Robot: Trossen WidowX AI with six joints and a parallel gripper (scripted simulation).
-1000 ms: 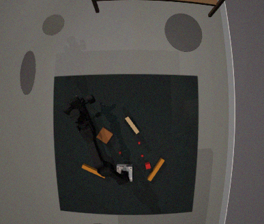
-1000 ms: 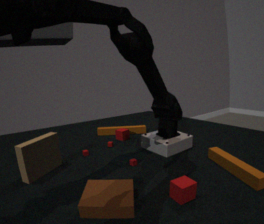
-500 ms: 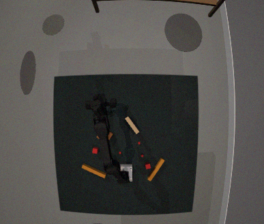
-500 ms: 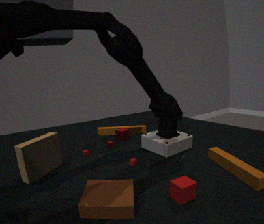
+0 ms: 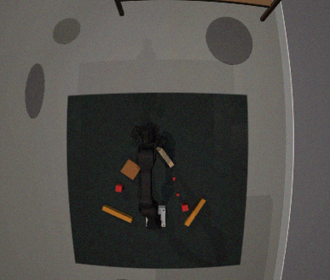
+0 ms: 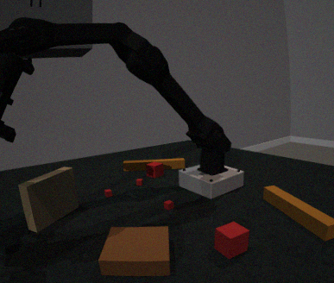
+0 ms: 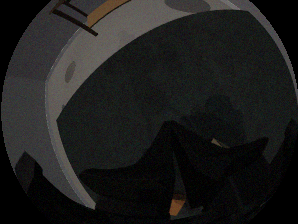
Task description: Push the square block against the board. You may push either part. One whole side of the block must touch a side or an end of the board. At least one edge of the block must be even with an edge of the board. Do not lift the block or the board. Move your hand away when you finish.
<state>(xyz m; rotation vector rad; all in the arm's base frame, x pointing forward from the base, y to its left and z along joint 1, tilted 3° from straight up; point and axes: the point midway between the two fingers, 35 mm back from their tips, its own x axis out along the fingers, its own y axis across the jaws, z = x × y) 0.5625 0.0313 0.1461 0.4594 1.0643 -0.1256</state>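
My gripper tip is now 15 cm past the cream block, 11 cm above it and 9 cm to the left of it. Round my gripper tip: brown square block (25 cm behind, 14 cm below, 13 cm to the left).
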